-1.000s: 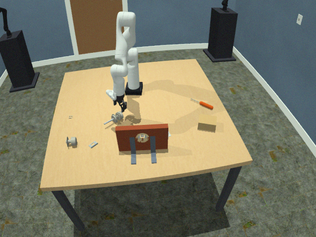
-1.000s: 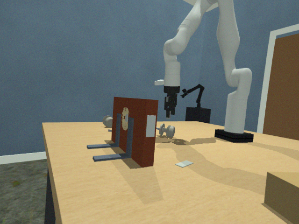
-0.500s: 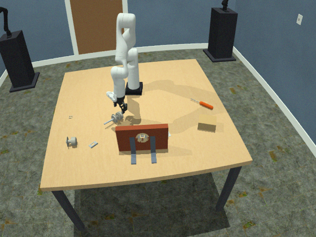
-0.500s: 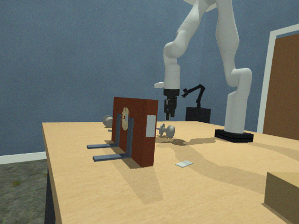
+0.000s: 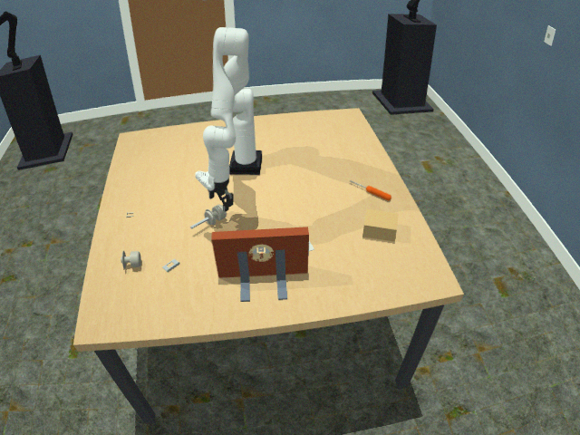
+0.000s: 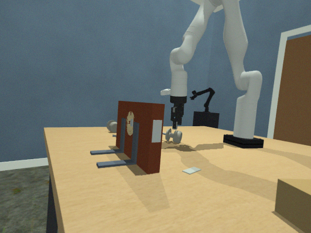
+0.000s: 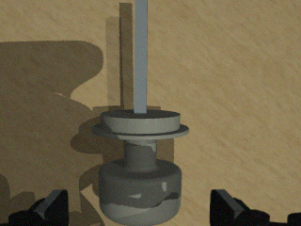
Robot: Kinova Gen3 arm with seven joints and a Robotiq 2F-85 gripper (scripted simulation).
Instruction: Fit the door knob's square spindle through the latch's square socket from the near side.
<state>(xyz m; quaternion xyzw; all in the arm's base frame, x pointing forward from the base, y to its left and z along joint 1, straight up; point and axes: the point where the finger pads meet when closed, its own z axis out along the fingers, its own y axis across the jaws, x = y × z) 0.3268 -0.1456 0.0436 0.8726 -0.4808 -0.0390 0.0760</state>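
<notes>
The door knob is 10 mm ahead of my hand, 40 mm to the right of it and 50 mm below it. The rest, counted from my hand: tan box: 190 mm ahead, 570 mm to the left, 60 mm below; wooden slab: 290 mm ahead, 110 mm to the left, 10 mm above.
</notes>
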